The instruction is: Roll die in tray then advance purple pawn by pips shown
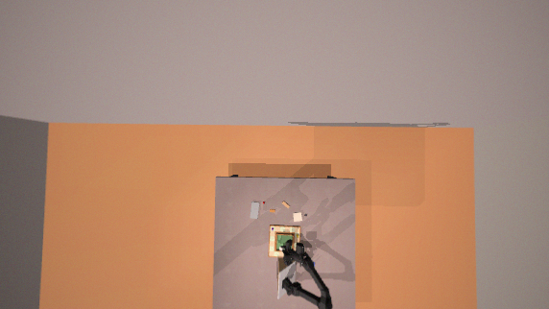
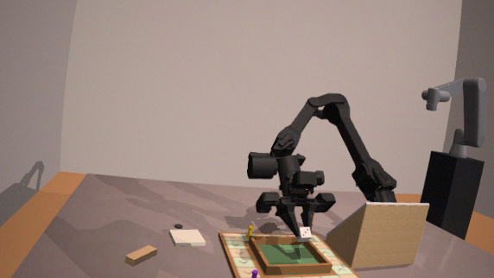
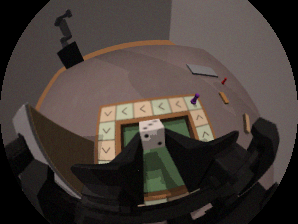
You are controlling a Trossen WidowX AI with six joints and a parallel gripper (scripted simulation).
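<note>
Right now my gripper tip is 12 cm short of the purple pawn, 9 cm to the right of it and 6 cm above it. From my gripper tip the other things lie so: white slab: 25 cm ahead, 12 cm to the right, 8 cm below; then yellow pawn: 9 cm ahead, 14 cm to the right, 6 cm below; then white die: right at my gripper tip.
</note>
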